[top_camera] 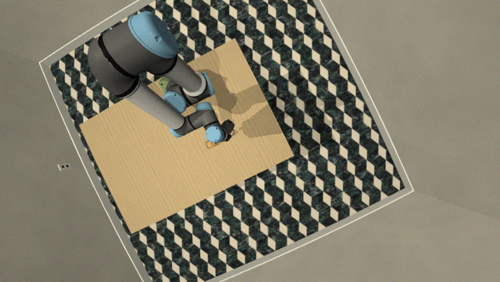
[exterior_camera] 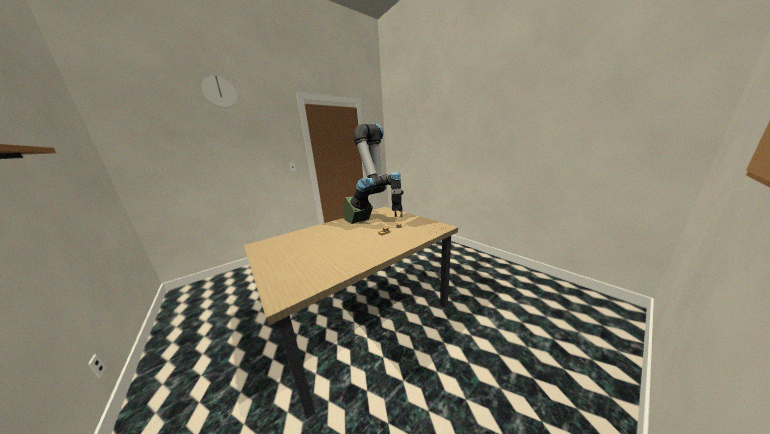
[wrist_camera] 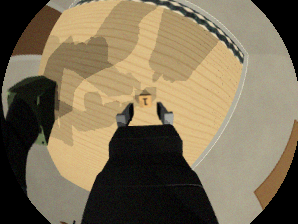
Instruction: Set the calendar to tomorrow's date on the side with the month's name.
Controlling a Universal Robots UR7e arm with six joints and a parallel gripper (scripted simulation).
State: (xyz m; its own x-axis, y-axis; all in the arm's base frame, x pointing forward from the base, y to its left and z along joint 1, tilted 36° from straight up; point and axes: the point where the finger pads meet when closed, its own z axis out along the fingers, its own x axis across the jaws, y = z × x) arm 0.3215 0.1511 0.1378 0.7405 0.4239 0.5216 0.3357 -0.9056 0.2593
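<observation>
Now: hand 9 cm above the wooden cube. Round my hand: wooden tray: 1 cm ahead, 16 cm to the right, 10 cm below.
</observation>
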